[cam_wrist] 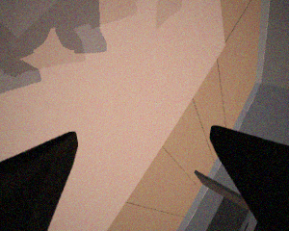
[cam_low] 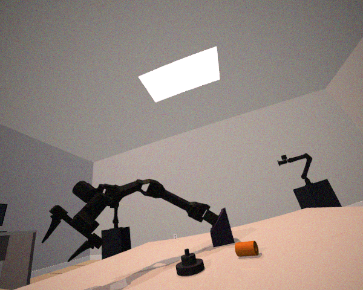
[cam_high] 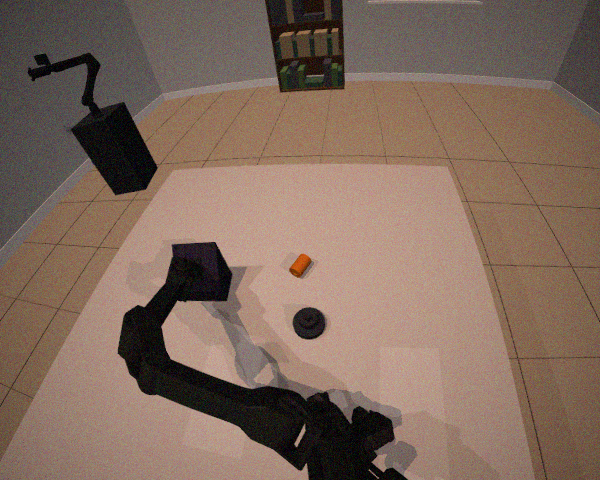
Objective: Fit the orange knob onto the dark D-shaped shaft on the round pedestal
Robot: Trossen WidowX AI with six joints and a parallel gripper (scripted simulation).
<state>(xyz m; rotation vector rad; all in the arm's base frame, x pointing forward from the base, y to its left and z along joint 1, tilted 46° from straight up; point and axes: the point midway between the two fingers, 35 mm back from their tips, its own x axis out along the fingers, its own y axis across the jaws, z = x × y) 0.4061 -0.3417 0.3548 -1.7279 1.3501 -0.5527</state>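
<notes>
Now: the orange knob 12 cm behind my gripper tip, 55 cm to the left of it and 9 cm below it. Round my gripper tip: round pedestal: 10 cm behind, 37 cm to the left, 8 cm below.
</notes>
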